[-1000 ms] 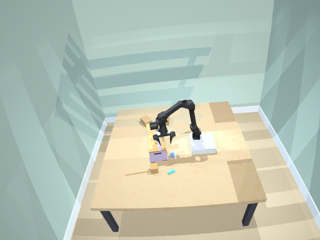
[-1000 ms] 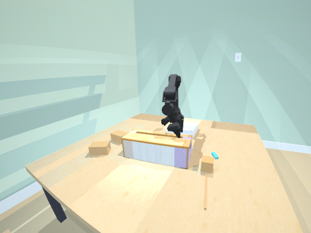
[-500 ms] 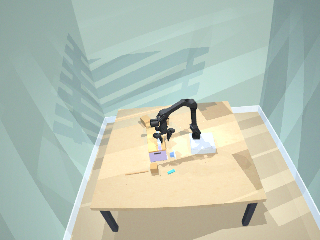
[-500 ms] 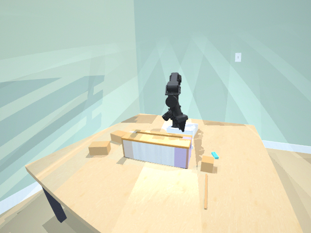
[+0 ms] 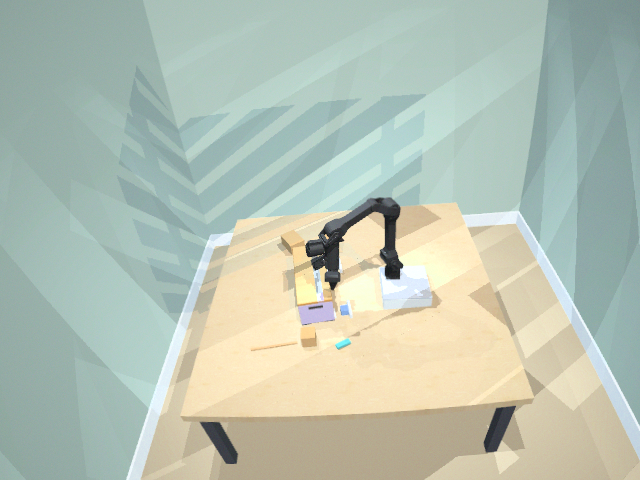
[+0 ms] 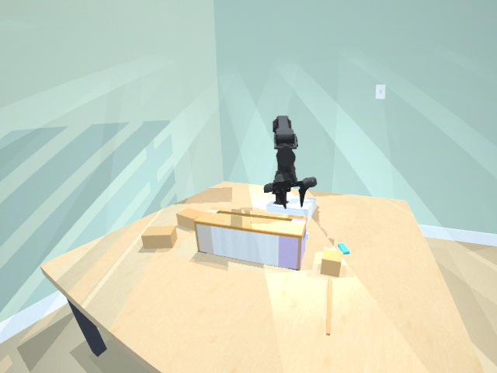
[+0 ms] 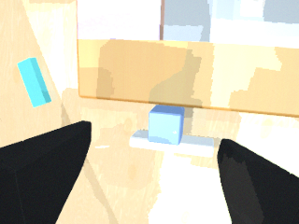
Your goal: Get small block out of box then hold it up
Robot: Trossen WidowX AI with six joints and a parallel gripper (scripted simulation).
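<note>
My gripper tip is 4 cm past the blue block, 1 cm to the right of it and 14 cm above it. Round my gripper tip: cyan piece 4 cm behind, 19 cm to the left, 15 cm below; then clear-fronted box 7 cm ahead, 13 cm to the right, 9 cm below; then tan cube 10 cm ahead, 17 cm to the left, 12 cm below.
</note>
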